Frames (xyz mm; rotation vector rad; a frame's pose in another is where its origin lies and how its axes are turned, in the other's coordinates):
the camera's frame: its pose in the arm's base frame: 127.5 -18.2 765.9 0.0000 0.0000 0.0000
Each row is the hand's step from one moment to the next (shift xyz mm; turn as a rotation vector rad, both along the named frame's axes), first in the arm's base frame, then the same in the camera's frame.
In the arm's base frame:
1: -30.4 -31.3 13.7 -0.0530 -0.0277 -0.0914
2: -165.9 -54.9 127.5 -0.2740 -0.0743 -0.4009
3: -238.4 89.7 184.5 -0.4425 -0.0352 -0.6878
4: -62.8 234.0 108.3 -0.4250 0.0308 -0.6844
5: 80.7 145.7 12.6 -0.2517 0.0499 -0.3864
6: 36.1 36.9 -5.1 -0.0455 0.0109 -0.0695
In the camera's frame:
1: -30.4 -31.3 13.7 -0.0530 -0.0277 -0.0914
2: -165.9 -54.9 127.5 -0.2740 -0.0743 -0.4009
3: -238.4 89.7 184.5 -0.4425 -0.0352 -0.6878
4: -62.8 234.0 108.3 -0.4250 0.0308 -0.6844
5: 80.7 145.7 12.6 -0.2517 0.0499 -0.3864
6: 36.1 36.9 -5.1 -0.0455 0.0109 -0.0695

